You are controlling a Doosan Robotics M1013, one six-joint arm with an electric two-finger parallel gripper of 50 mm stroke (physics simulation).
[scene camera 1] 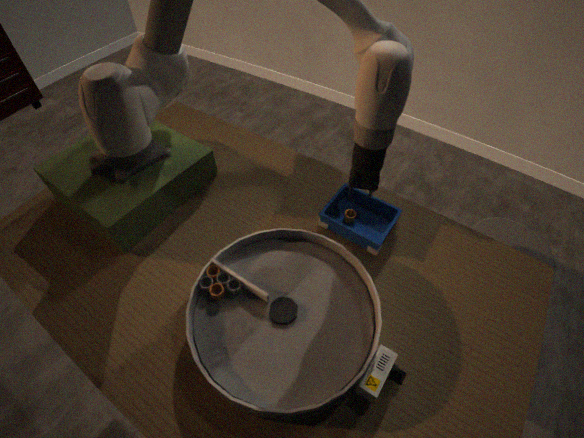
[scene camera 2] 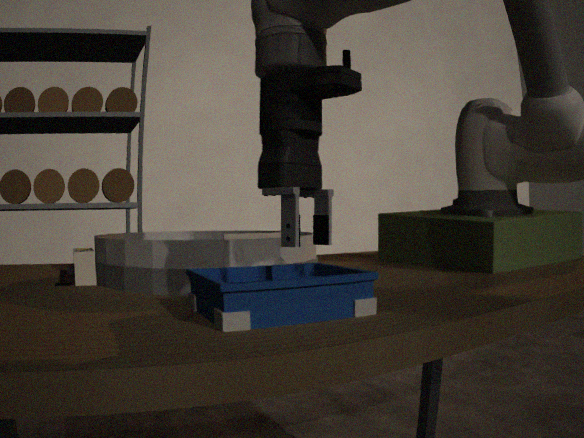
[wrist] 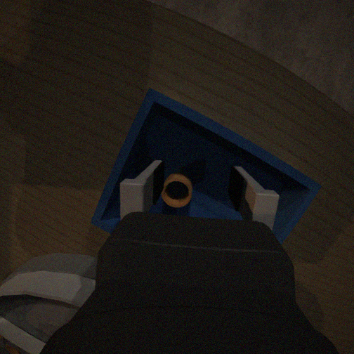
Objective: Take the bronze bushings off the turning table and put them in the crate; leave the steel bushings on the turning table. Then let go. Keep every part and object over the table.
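Pixels of known places: gripper, fingertip midpoint: (scene camera 1: 360, 194) (scene camera 2: 307, 245); arm's base, link origin: (scene camera 1: 131, 155) (scene camera 2: 488, 213).
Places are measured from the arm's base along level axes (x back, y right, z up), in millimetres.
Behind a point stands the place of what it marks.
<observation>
One bronze bushing (scene camera 1: 349, 220) @(y -285, x -618, z -98 mm) (wrist: 176, 203) stands upright inside the blue crate (scene camera 1: 350, 236) @(y -238, x -652, z -96 mm) (scene camera 2: 300, 307) @(y -378, x -636, z -97 mm) (wrist: 235, 138). My gripper (scene camera 1: 361, 193) @(y -334, x -611, z -34 mm) (scene camera 2: 306, 245) @(y -334, x -611, z -34 mm) (wrist: 196, 177) is open above the crate. In the wrist view the bushing shows between the spread fingers, close to the left one, and is not gripped. On the turning table (scene camera 1: 320, 350) @(y 69, x -779, z -62 mm) (scene camera 2: 165, 252) @(y -138, x -754, z -51 mm) (wrist: 50, 289), two bronze bushings, one at the back (scene camera 1: 213, 276) @(y 100, x -491, z -38 mm) and one nearer the front (scene camera 1: 216, 295) @(y 128, x -532, z -38 mm), stand clustered with three steel bushings (scene camera 1: 206, 288) @(y 131, x -501, z -38 mm) (scene camera 1: 223, 272) @(y 78, x -501, z -37 mm) (scene camera 1: 234, 290) @(y 93, x -554, z -38 mm). The turning table's wall hides them in scene camera 2.
A pale divider bar (scene camera 1: 245, 282) @(y 64, x -560, z -33 mm) runs beside the bushings towards the dark hub (scene camera 1: 283, 310) @(y 53, x -664, z -54 mm). A labelled control box (scene camera 1: 380, 370) @(y 27, x -898, z -57 mm) (scene camera 2: 85, 267) @(y -22, x -889, z -84 mm) is at the turning table's side. The green base block (scene camera 1: 165, 185) @(y 4, x -183, z -11 mm) (scene camera 2: 440, 242) @(y -32, x -180, z -61 mm) carries the arm. The table edge (scene camera 2: 300, 377) @(y -481, x -678, z -140 mm) runs beyond the crate.
</observation>
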